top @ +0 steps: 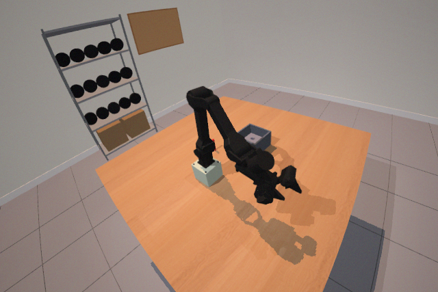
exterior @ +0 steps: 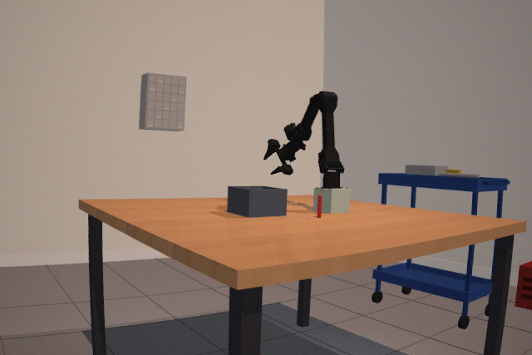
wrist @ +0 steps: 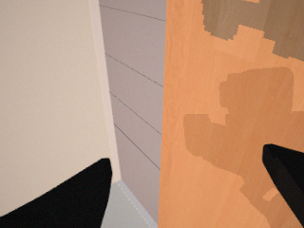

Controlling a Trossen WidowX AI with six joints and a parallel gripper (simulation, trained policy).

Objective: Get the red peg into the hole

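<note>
Now: the red peg 150 mm ahead of my gripper tip, 570 mm to the left of it and 120 mm below it. Also, from my gripper tip: dark grey box (310 mm ahead, 400 mm to the left, 140 mm below); then pale plate (310 mm ahead, 400 mm to the left, 120 mm below).
</note>
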